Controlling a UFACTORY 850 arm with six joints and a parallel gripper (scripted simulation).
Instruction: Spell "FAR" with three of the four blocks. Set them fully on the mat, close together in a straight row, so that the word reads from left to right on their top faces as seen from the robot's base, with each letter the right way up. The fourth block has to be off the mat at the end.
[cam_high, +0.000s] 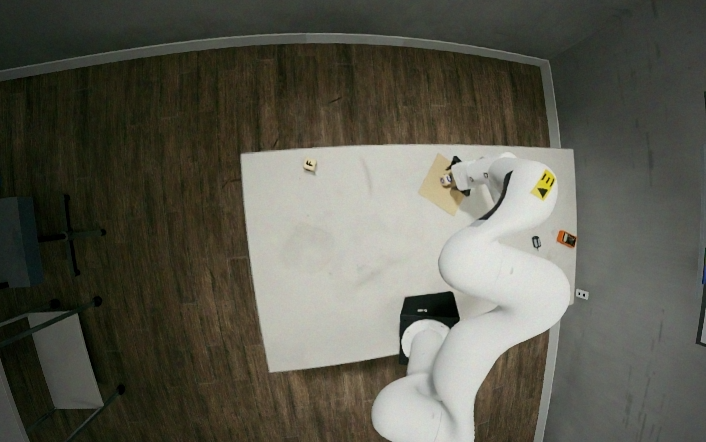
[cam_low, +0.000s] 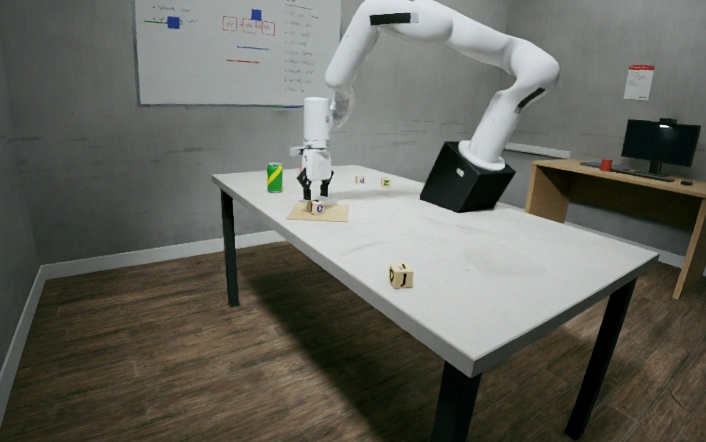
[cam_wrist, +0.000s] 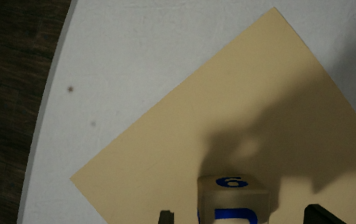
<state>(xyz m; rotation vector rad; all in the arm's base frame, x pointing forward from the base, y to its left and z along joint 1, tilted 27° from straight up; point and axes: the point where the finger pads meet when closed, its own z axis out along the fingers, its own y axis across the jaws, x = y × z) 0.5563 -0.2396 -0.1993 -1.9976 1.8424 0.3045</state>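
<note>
Right now the tan mat is 7 cm below my hand, 2 cm behind it and 1 cm to the right of it. From my hand the other things lie so: yellow can 37 cm to the right, 7 cm behind, 1 cm below; then dark object 46 cm to the right, 43 cm behind, 5 cm below; then small orange object 70 cm to the right, 48 cm behind, 6 cm below.
</note>
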